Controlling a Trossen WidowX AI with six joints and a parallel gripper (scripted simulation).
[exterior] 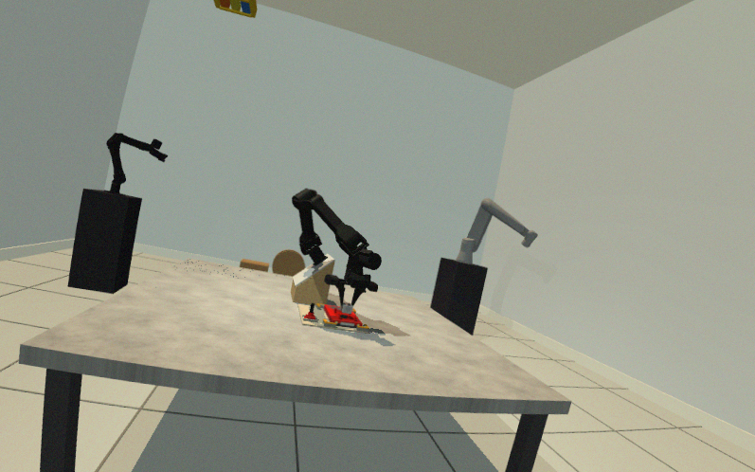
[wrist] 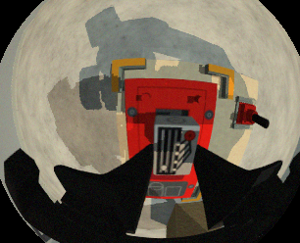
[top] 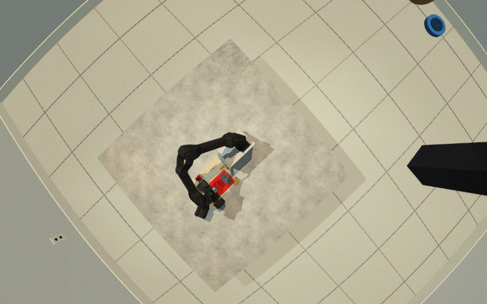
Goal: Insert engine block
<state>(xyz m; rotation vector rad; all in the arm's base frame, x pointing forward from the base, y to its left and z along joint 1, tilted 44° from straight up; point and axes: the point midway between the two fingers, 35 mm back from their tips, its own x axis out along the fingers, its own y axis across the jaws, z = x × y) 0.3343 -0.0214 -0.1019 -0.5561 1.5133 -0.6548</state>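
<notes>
Right now my gripper tip is 1 cm above the grey engine block.
</notes>
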